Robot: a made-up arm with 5 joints. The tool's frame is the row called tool.
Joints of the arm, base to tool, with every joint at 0 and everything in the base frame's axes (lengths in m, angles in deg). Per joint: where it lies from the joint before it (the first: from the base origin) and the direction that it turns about. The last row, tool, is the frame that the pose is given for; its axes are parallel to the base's.
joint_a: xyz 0 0 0.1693 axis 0 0 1
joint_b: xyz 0.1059 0.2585 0.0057 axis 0 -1 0
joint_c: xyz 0.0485 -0.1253 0.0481 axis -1 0 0
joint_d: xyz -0.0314 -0.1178 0.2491 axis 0 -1 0
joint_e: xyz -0.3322 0.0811 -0.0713 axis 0 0 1
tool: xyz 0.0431 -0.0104 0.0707
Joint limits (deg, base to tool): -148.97..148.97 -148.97..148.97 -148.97..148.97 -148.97..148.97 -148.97..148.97
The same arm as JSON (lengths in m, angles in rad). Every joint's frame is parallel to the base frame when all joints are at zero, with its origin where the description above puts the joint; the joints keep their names.
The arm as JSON. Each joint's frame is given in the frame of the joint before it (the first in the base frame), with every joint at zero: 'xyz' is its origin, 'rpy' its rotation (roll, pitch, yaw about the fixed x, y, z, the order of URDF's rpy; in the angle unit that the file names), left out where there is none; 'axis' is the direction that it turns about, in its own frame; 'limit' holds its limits. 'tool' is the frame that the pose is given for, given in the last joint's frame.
{
  "units": {
    "length": "m",
    "angle": "rad"
  },
  "joints": [
    {
      "name": "joint_a",
      "type": "revolute",
      "origin": {
        "xyz": [
          0.0,
          0.0,
          0.1693
        ]
      },
      "axis": [
        0.0,
        0.0,
        1.0
      ],
      "limit": {
        "lower": -2.6,
        "upper": 2.6
      }
    },
    {
      "name": "joint_b",
      "type": "revolute",
      "origin": {
        "xyz": [
          0.1059,
          0.2585,
          0.0057
        ]
      },
      "axis": [
        0.0,
        -1.0,
        0.0
      ],
      "limit": {
        "lower": -2.6,
        "upper": 2.6
      }
    },
    {
      "name": "joint_c",
      "type": "revolute",
      "origin": {
        "xyz": [
          0.0485,
          -0.1253,
          0.0481
        ]
      },
      "axis": [
        -1.0,
        0.0,
        0.0
      ],
      "limit": {
        "lower": -2.6,
        "upper": 2.6
      }
    },
    {
      "name": "joint_d",
      "type": "revolute",
      "origin": {
        "xyz": [
          -0.0314,
          -0.1178,
          0.2491
        ]
      },
      "axis": [
        0.0,
        -1.0,
        0.0
      ],
      "limit": {
        "lower": -2.6,
        "upper": 2.6
      }
    },
    {
      "name": "joint_e",
      "type": "revolute",
      "origin": {
        "xyz": [
          -0.3322,
          0.0811,
          -0.0713
        ]
      },
      "axis": [
        0.0,
        0.0,
        1.0
      ],
      "limit": {
        "lower": -2.6,
        "upper": 2.6
      }
    }
  ],
  "tool": {
    "origin": {
      "xyz": [
        0.0431,
        -0.0104,
        0.0707
      ]
    }
  }
}

